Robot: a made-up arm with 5 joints.
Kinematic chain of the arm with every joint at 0, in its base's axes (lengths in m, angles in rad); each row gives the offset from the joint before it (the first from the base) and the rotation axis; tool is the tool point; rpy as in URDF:
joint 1: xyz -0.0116 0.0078 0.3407 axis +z
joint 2: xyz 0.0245 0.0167 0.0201 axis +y
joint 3: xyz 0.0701 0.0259 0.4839 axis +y
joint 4: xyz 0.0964 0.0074 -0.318 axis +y
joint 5: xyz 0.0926 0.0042 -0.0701 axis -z
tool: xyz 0.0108 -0.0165 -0.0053 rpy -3.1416 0 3.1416
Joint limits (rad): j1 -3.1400..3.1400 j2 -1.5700..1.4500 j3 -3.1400..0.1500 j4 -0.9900..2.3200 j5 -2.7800..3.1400
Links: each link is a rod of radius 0.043 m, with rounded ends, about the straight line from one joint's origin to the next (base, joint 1, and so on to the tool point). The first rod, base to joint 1, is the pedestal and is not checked.
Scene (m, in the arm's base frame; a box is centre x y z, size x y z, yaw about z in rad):
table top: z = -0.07
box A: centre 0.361 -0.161 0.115 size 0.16 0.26 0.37 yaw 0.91
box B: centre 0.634 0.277 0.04 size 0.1 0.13 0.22 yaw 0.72
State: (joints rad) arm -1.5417 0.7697 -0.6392 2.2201 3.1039
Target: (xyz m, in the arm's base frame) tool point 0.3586 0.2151 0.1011
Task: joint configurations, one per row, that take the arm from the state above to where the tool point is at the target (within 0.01 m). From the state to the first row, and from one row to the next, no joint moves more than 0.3 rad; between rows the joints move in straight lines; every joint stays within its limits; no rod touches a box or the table.
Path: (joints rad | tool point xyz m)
1: -1.3134 0.6727 -0.7223 2.1948 3.0686 | 0.1542 -0.3475 0.3561
2: -1.0851 0.5756 -0.8055 2.1694 3.0334 | 0.2430 -0.3258 0.3934
3: -0.8568 0.4786 -0.8886 2.1441 2.9981 | 0.3270 -0.2776 0.4386
4: -0.6196 0.4964 -0.9043 1.8870 3.0265 | 0.4060 -0.2049 0.4127
5: -0.3824 0.5142 -0.9200 1.6298 3.0548 | 0.4728 -0.1119 0.3923
6: -0.1453 0.5320 -0.9357 1.3727 3.0832 | 0.5205 0.0007 0.3784
7: 0.0919 0.5498 -0.9514 1.1156 3.1116 | 0.5418 0.1295 0.3715
8: 0.3291 0.5676 -0.9670 0.8585 3.1400 | 0.5297 0.2674 0.3718
9: 0.3326 0.7372 -0.9805 1.1505 3.1400 | 0.4973 0.2584 0.2757
10: 0.3361 0.9069 -0.9940 1.4425 3.1400 | 0.4525 0.2448 0.1994
11: 0.3396 1.0766 -1.0075 1.7345 3.1400 | 0.4040 0.2296 0.1425
12: 0.3431 1.2462 -1.0210 2.0265 3.1400 | 0.3586 0.2151 0.1011

